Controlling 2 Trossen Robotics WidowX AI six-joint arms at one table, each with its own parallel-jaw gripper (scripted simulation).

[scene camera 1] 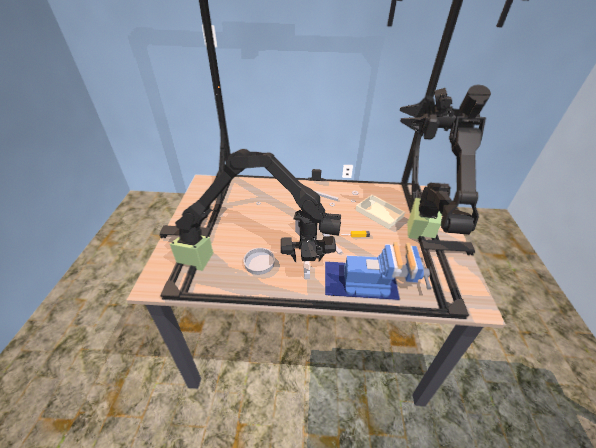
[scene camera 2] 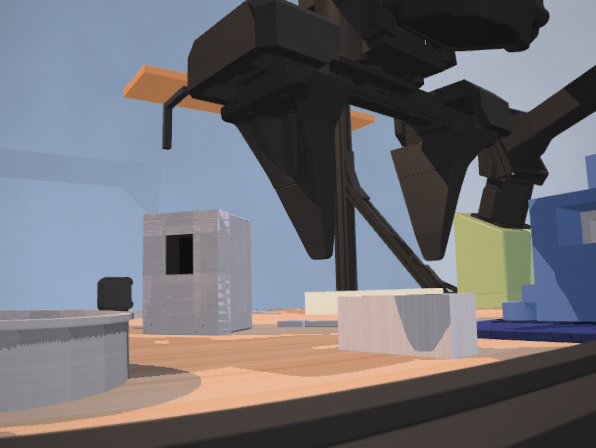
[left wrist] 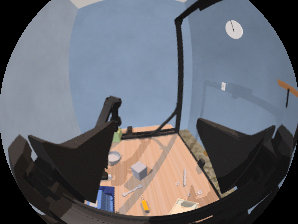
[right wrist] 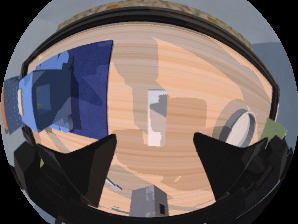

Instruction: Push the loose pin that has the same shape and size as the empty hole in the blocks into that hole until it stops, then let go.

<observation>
The pictures show: the left gripper, the right gripper and a round grey dish.
The left gripper shows as well in the left wrist view. The right gripper is seen too in scene camera 1 and in the right wrist view.
</observation>
